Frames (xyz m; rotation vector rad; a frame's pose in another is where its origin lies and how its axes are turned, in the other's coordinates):
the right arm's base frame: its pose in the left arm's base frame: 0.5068 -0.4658 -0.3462 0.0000 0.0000 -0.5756
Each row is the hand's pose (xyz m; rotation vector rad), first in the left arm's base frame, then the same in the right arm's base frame.
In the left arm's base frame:
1: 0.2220 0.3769 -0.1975 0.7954 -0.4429 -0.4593
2: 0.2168 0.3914 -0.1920 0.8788 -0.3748 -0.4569
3: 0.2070 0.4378 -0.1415 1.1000 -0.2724 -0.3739
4: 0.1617 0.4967 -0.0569 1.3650 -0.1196 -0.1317
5: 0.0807 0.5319 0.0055 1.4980 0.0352 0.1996
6: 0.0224 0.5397 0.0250 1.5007 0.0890 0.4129
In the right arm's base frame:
1: -0.6976 0.5519 0.1487 0.8801 -0.1971 0.0765
2: -0.7099 0.5612 0.1542 0.9402 -0.1089 0.0748
3: -0.7434 0.5948 0.2047 1.1256 0.0507 0.1393
4: -0.8134 0.6196 0.2893 1.3501 0.2743 0.3507
5: -0.9005 0.6050 0.3517 1.4575 0.4690 0.6607
6: -0.9537 0.5798 0.3712 1.4602 0.5281 0.8714

